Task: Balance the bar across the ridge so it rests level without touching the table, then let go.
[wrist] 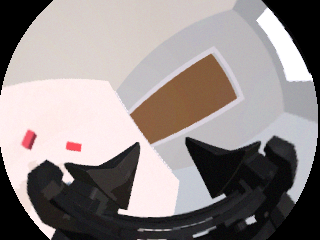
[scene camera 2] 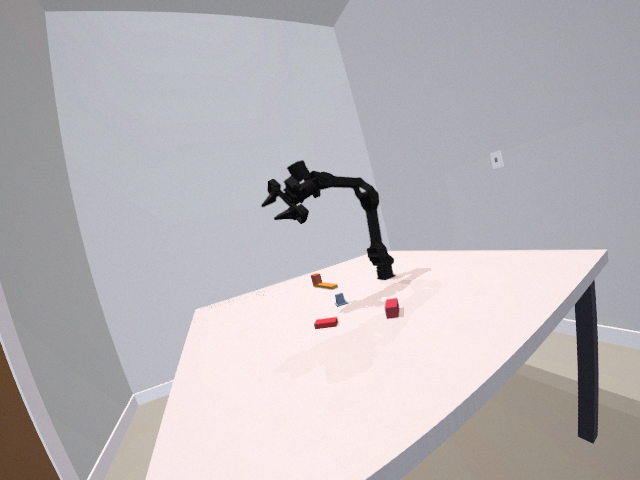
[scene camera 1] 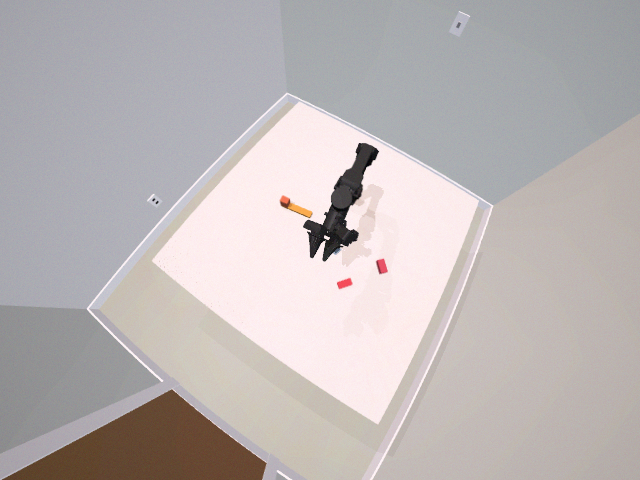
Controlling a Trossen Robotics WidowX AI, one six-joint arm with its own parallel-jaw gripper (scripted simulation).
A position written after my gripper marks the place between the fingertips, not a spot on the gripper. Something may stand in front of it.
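There's nothing in my gripper (scene camera 1: 317, 259), (wrist: 162, 142), (scene camera 2: 267, 212), and it's open; you'd see it in those views.
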